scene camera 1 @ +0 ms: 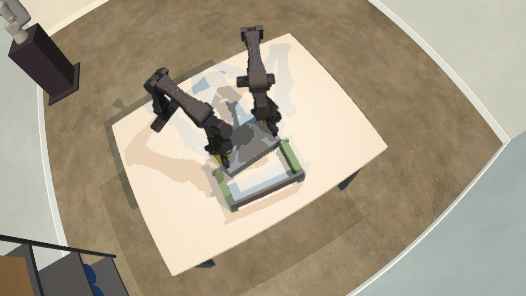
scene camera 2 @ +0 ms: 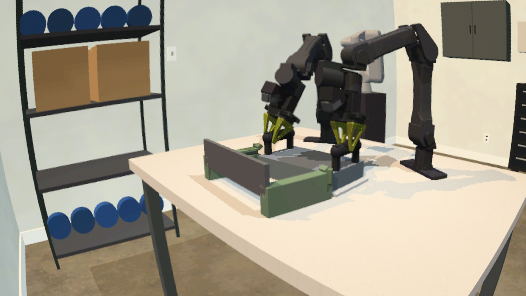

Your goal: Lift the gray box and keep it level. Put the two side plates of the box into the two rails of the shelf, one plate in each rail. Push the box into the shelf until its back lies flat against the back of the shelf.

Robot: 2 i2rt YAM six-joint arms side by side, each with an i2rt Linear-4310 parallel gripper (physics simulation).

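Frame: origin at the left arm's base, x up, y right, z ahead, level; millimetres.
Seen in the pictures: left gripper, fingertip midpoint: (scene camera 1: 269, 123) (scene camera 2: 345, 150); right gripper, fingertip midpoint: (scene camera 1: 225, 162) (scene camera 2: 268, 141); left arm's base, link origin: (scene camera 2: 422, 170); right arm's base, link origin: (scene camera 1: 165, 115) (scene camera 2: 327, 141).
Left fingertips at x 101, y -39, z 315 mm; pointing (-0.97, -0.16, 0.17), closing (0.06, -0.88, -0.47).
Note:
Pixels of each thing's top centre, then the offset from my left fingertips to it. "pt": a spot on its surface instead. Level surfaces: height alone.
- gray box, top centre: (scene camera 2: 310, 135) (scene camera 1: 243, 135) dx +23, dy +110, dz +60 mm
- dark back plate, surface spot: (scene camera 2: 235, 166) (scene camera 1: 275, 188) pt dx -16, dy +1, dz +289 mm
- pale table, surface height: dx -101 mm
The gray box (scene camera 1: 254, 146) (scene camera 2: 350, 175) looks roughly level at the open side of the shelf, low over the table; whether it touches down is unclear. The shelf has a dark back plate (scene camera 1: 270, 191) (scene camera 2: 235, 166) and two green sides, one at the picture left (scene camera 1: 223, 190) and one at the picture right (scene camera 1: 292, 159) (scene camera 2: 297, 192). My left gripper (scene camera 1: 270, 126) (scene camera 2: 346, 147) is shut on the box's black handle at the picture right. My right gripper (scene camera 1: 223, 161) (scene camera 2: 278, 136) is shut on the black handle at the picture left. Side plates and rail slots are mostly hidden.
The shelf stands on the pale table (scene camera 1: 340, 130) (scene camera 2: 400, 235). A gap lies between the box and the dark back plate. Behind the table is a dark pedestal (scene camera 1: 45, 62) with a gray arm. A storage rack (scene camera 2: 95, 171) stands at the left.

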